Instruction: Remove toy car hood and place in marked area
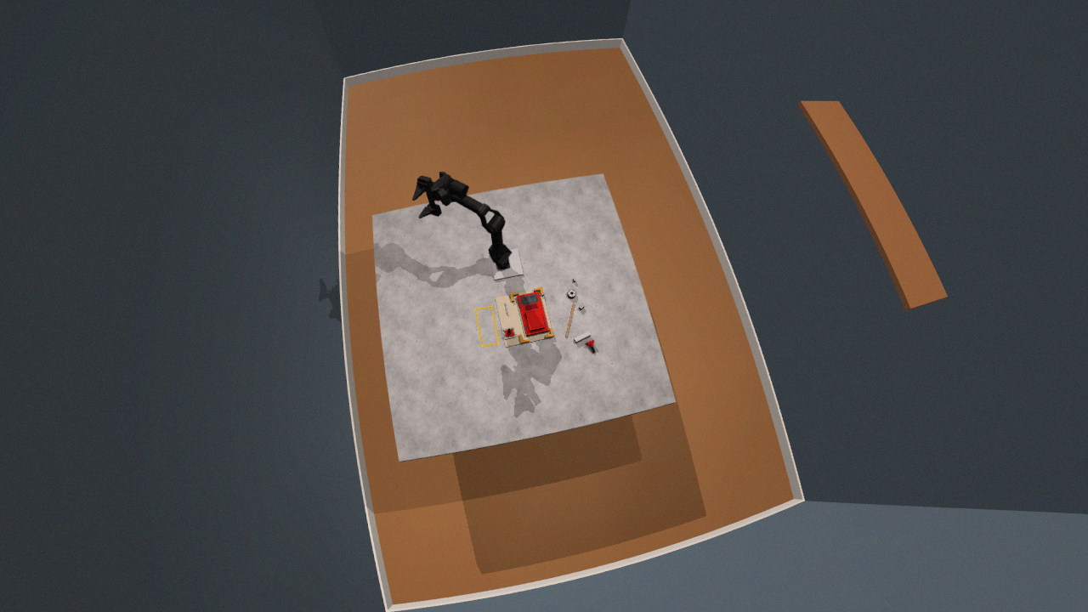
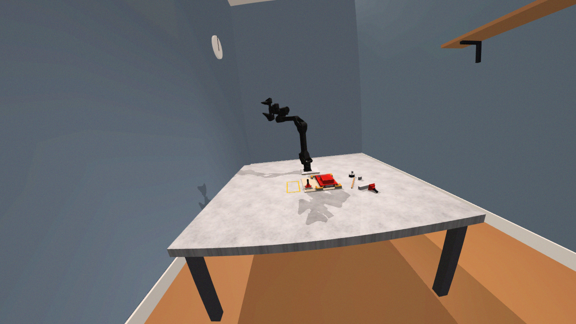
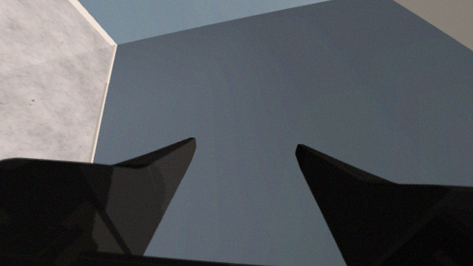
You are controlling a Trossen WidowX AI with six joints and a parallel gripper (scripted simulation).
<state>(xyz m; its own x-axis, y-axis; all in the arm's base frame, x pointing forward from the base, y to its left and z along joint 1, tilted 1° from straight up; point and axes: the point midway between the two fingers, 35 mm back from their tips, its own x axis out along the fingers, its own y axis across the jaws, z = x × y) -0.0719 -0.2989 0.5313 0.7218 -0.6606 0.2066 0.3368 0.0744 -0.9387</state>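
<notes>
My gripper tip is now 51 cm above the red hood, 42 cm to the right of it and 36 cm short of it.
</notes>
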